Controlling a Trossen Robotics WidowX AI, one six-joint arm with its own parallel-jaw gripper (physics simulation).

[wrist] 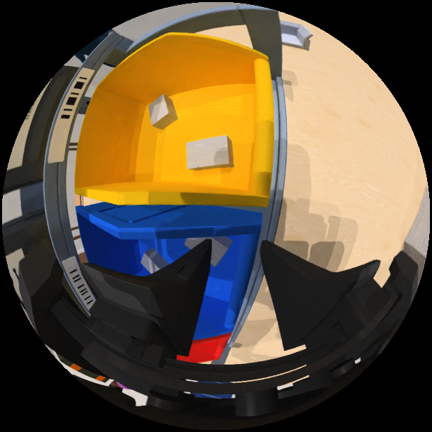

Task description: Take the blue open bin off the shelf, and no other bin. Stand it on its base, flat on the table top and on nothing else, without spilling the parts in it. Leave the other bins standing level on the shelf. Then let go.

Labels:
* my gripper: 236, 245
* yellow bin: 219, 87
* red bin: 210, 348
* blue open bin: 114, 236

